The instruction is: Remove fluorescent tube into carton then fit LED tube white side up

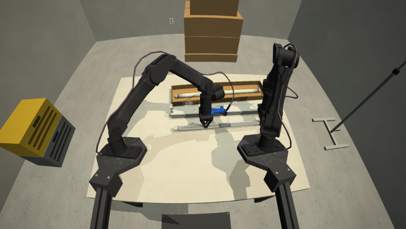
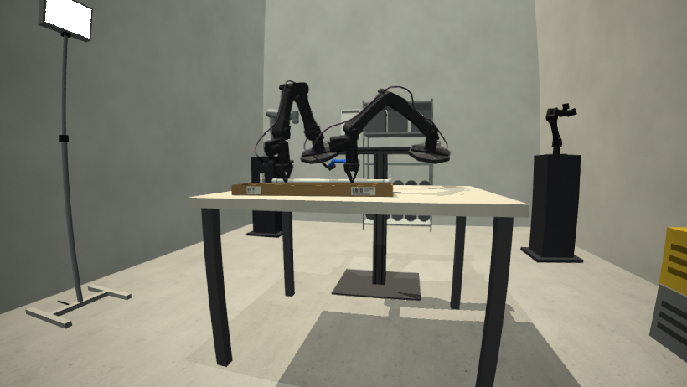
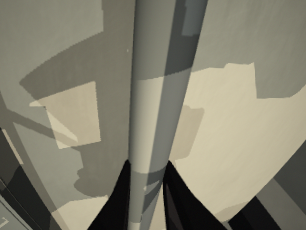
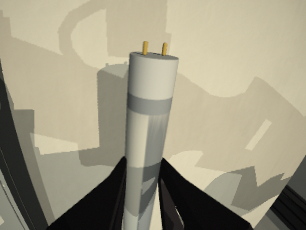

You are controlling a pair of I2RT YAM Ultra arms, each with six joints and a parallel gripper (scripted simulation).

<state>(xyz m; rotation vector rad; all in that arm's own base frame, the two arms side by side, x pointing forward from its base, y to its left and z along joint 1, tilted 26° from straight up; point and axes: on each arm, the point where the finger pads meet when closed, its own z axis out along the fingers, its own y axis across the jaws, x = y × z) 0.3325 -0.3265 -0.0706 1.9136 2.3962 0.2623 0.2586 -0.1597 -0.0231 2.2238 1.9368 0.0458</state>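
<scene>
My left hand is 120 mm to the left of the LED tube and 10 mm above it. From my left hand the other things lie so: old fluorescent tube: 270 mm ahead, 110 mm to the right, 30 mm below; white light fixture: 120 mm ahead, 110 mm to the right, 10 mm above; brown carton: 280 mm ahead, 110 mm to the right, 30 mm below.
</scene>
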